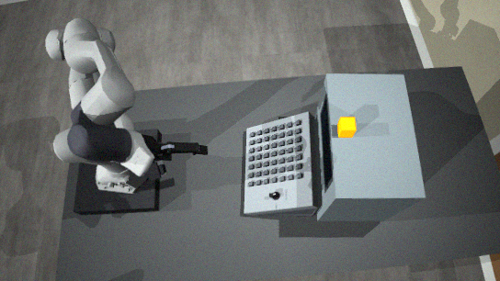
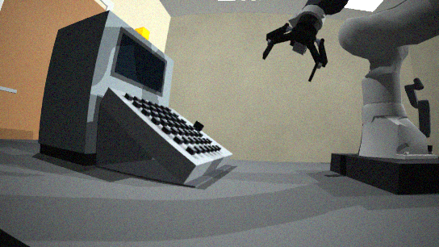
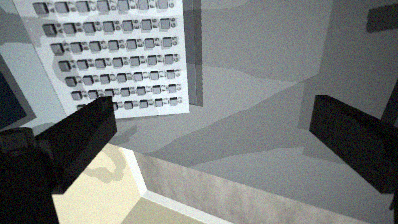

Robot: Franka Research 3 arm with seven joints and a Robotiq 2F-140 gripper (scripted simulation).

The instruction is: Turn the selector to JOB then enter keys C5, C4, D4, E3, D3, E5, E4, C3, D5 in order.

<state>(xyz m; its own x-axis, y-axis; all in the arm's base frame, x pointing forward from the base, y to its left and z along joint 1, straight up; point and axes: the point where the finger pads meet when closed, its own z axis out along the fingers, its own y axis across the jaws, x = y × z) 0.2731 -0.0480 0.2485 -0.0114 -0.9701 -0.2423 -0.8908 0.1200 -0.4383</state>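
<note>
The E5 key is 260 mm ahead of my hand, 210 mm below it and 10 mm to the left of it. Round my hand: E6 key (250 mm ahead, 210 mm below, 20 mm to the right); D6 key (280 mm ahead, 190 mm below, 30 mm to the right); black selector knob (280 mm ahead, 180 mm below, 120 mm to the right).
</note>
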